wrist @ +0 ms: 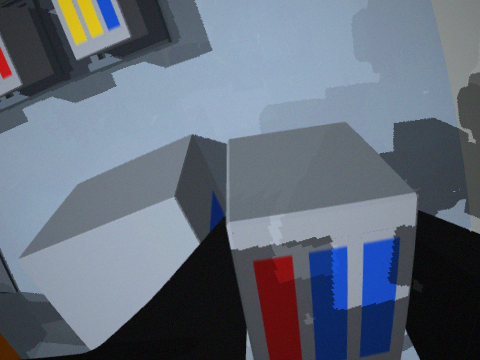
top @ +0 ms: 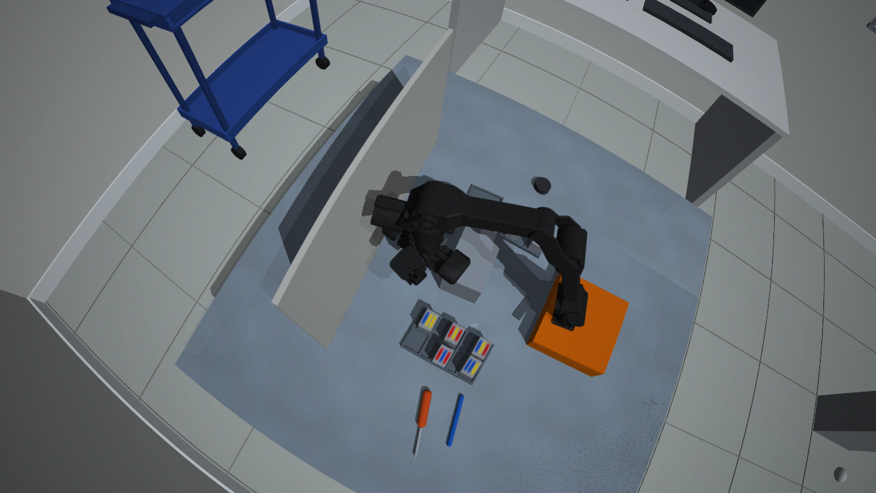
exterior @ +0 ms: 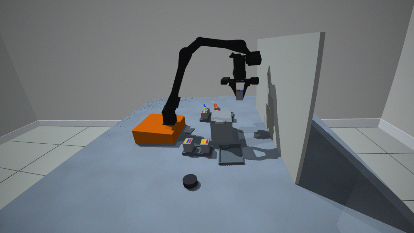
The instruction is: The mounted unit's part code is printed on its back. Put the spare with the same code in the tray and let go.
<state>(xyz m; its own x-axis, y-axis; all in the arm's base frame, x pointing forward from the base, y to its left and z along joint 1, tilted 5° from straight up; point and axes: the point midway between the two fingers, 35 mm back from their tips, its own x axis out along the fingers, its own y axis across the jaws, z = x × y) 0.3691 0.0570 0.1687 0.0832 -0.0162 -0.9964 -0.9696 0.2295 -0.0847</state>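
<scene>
My gripper tip is 7 cm past the dark tray, 26 cm to the left of it and 16 cm above it. Round my gripper tip: grey wall panel (15 cm ahead, 9 cm to the right, 6 cm above); grey spare (2 cm above); mounted unit (10 cm behind, 8 cm to the right, 12 cm below).
</scene>
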